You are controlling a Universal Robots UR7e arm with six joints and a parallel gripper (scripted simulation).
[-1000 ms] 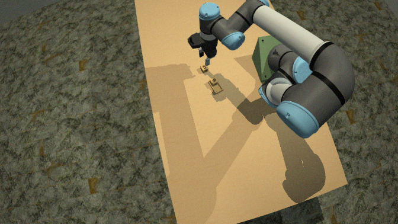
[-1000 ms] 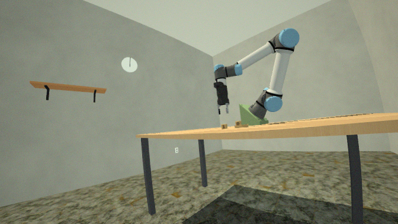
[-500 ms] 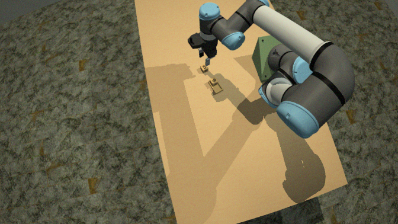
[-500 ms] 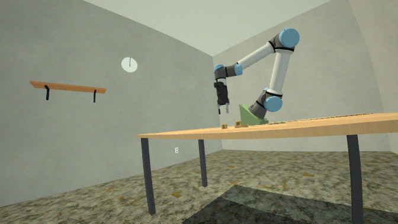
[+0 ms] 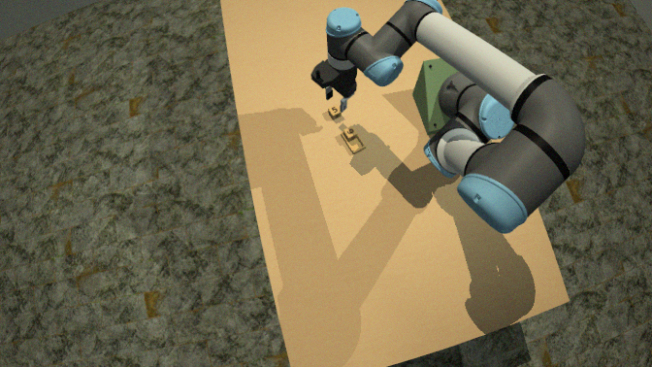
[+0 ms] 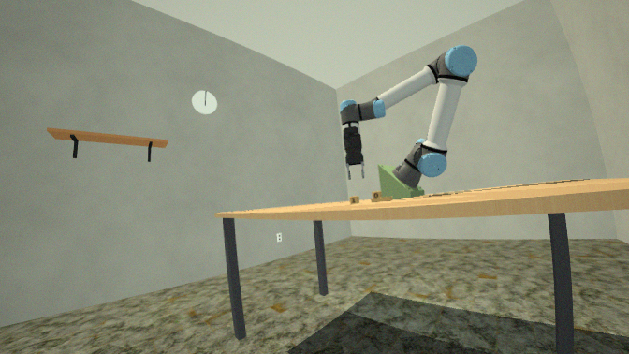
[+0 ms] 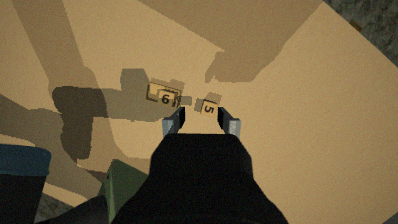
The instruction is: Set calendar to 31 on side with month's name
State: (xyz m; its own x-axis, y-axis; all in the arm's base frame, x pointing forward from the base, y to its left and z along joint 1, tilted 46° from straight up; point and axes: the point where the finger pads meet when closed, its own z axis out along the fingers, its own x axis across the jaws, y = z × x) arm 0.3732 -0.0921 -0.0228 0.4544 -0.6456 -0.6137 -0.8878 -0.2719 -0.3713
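Now: the wooden tray 110 mm below my hand, 90 mm to the left of it and 30 mm behind it.
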